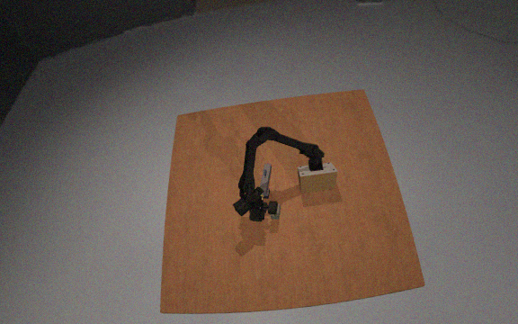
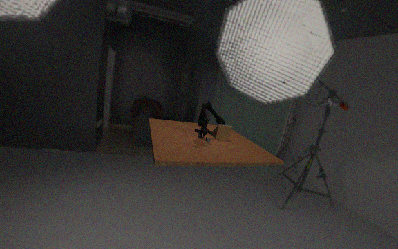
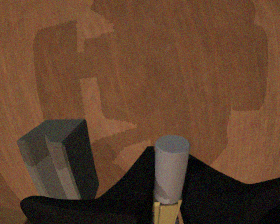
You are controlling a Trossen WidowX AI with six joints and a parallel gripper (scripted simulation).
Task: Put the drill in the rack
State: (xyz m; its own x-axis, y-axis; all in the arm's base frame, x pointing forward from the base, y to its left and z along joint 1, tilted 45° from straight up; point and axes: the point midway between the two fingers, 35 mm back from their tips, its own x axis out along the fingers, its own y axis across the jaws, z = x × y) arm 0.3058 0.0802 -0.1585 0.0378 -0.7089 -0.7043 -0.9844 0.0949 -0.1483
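Now: gripper tip 80 mm past the grey rack and 10 mm to the left of it. The rest, counted from my gripper tip: drill 40 mm to the right, 30 mm above, 10 mm behind; then holder block 180 mm to the right, 30 mm behind, 10 mm above.
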